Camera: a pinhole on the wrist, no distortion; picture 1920 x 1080 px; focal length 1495.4 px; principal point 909.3 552.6 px. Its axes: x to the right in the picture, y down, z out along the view. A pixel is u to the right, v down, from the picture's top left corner.
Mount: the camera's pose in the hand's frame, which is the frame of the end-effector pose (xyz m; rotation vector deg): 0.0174 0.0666 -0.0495 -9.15 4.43 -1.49
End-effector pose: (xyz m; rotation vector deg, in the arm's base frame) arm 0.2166 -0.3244 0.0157 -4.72 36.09 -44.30
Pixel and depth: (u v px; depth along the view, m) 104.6 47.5 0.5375
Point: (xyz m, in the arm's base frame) 0.3756 -0.2632 0.5691
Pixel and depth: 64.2 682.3 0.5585
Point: 0.5016 -0.0806 0.4999
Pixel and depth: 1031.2 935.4 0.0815
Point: 0.3110 -0.2773 -0.0071
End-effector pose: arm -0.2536 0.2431 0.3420 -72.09 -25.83 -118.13
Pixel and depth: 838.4 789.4 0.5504
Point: 0.2132 0.3447 0.5901
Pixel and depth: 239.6 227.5 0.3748
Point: 0.0425 0.4572 0.3962
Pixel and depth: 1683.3 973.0 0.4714
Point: 0.0800 0.1690 0.7707
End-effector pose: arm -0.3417 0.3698 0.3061 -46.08 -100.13 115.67
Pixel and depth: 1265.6 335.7 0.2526
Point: -0.5345 0.2594 0.2365
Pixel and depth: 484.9 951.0 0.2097
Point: -0.4019 0.2086 0.1690
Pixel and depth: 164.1 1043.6 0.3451
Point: -0.3981 0.0306 0.1182
